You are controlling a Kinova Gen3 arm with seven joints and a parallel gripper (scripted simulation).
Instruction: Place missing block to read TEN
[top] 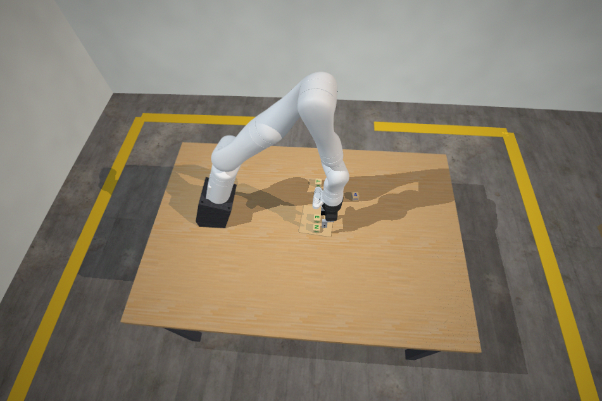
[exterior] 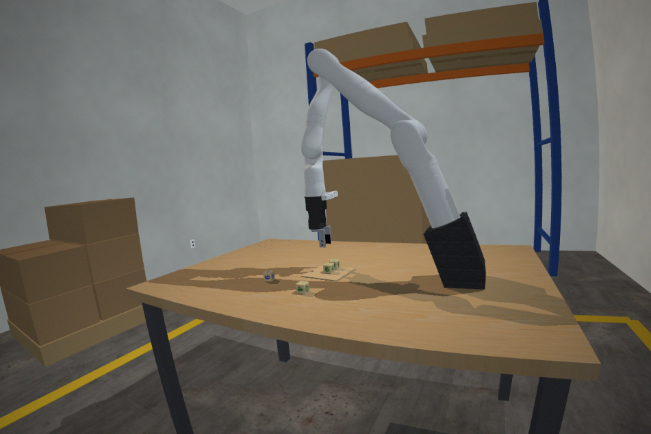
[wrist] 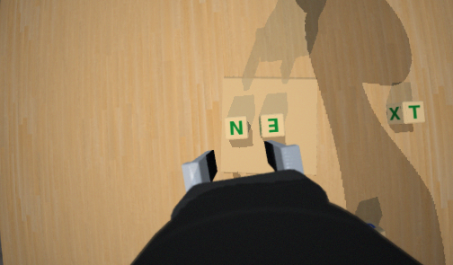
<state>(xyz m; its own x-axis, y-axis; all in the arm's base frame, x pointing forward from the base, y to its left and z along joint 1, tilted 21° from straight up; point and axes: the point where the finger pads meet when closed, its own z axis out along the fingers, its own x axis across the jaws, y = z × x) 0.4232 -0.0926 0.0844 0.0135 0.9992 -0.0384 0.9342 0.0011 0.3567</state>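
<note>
Now: the T block 1 cm behind my hand, 24 cm to the left of it and 9 cm below it. The rest, counted from my hand: mat: 2 cm behind, 5 cm to the left, 11 cm below; E block: 2 cm behind, 5 cm to the left, 9 cm below.
</note>
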